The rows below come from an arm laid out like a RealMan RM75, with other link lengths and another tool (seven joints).
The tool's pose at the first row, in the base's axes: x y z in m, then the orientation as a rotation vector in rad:
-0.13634, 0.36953, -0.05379, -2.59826, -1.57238, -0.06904
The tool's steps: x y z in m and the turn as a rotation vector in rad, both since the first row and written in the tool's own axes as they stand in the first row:
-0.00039, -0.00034, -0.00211, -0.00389, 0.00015, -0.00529
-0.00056, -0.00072, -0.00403, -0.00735, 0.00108, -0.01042
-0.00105, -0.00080, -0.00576, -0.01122, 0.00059, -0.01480
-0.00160, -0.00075, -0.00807, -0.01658, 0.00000, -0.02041
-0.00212, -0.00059, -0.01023, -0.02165, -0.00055, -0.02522
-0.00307, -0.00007, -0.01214, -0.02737, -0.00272, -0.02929
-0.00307, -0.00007, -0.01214, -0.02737, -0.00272, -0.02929
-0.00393, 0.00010, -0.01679, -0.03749, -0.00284, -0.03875
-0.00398, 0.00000, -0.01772, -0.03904, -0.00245, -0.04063
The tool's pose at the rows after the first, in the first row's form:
-0.13679, 0.36911, -0.05171, -2.59704, -1.58071, -0.07278
-0.13718, 0.36892, -0.04979, -2.59525, -1.58842, -0.07718
-0.13745, 0.36833, -0.04811, -2.59496, -1.59577, -0.08003
-0.13763, 0.36756, -0.04587, -2.59484, -1.60533, -0.08405
-0.13770, 0.36679, -0.04378, -2.59508, -1.61372, -0.08784
-0.13765, 0.36550, -0.04201, -2.59708, -1.62195, -0.09002
-0.13765, 0.36550, -0.04201, -2.59708, -1.62195, -0.09002
-0.13783, 0.36414, -0.03748, -2.59710, -1.63823, -0.09889
-0.13793, 0.36404, -0.03655, -2.59657, -1.64115, -0.10082

